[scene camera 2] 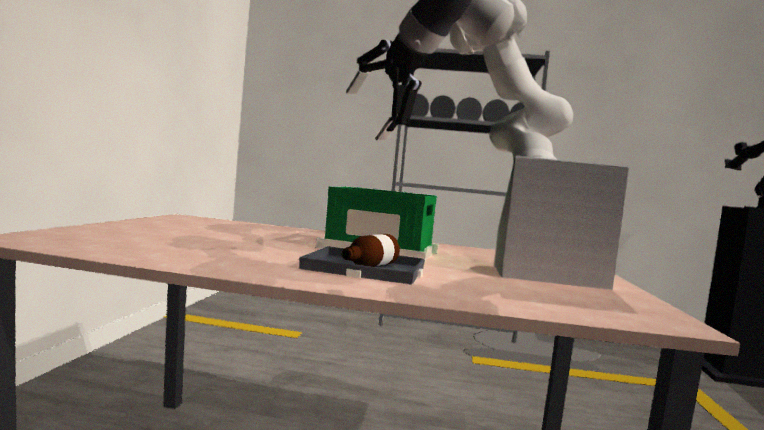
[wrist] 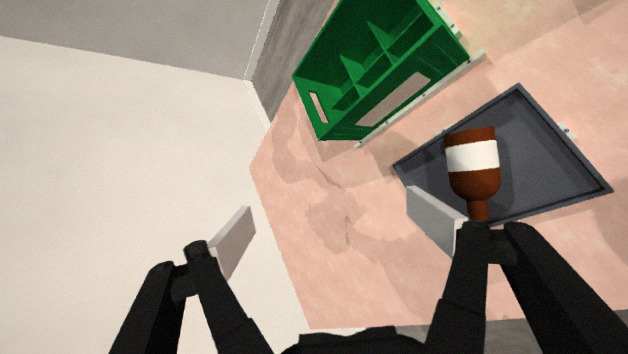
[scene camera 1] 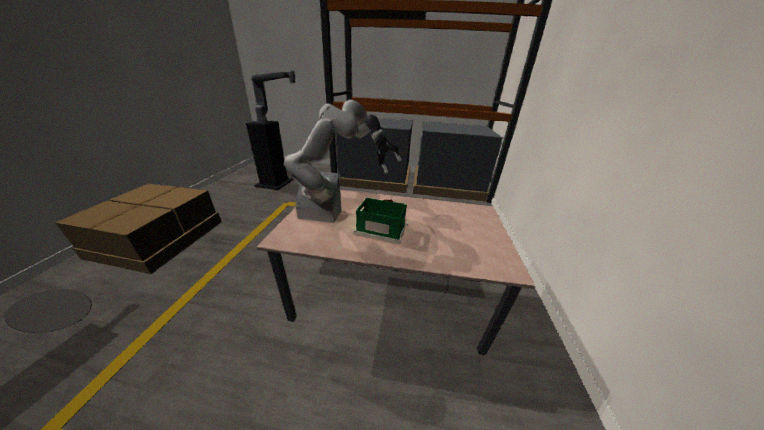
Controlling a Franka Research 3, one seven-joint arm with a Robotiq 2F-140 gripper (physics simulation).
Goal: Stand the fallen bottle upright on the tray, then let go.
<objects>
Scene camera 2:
my gripper: 365,115
brown bottle: 371,250
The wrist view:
my gripper: 328,210
brown bottle: 472,159
</objects>
